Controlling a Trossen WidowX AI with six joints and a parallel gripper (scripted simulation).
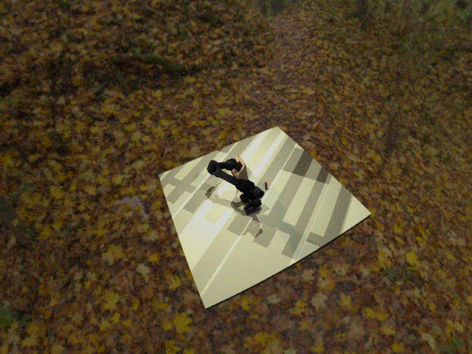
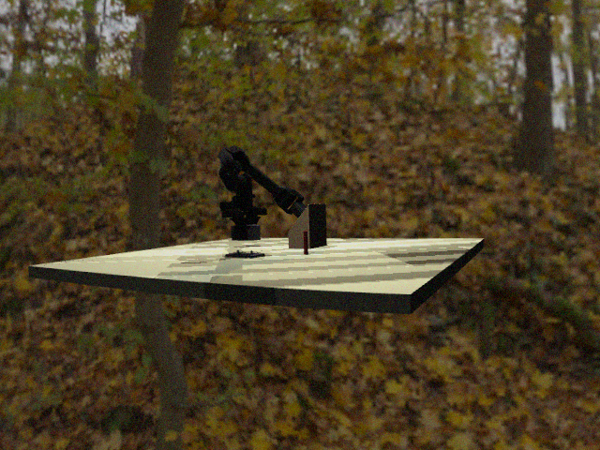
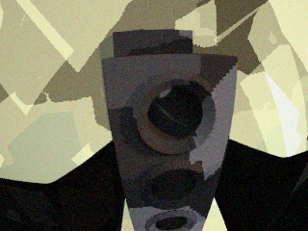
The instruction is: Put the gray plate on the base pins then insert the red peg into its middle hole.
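Now: gripper tip 1 cm to the left of the dark base and 6 cm above it. The rest, counted from my gripper tip: gray plate: 3 cm above; red peg: 12 cm behind, 16 cm to the left, 3 cm below.
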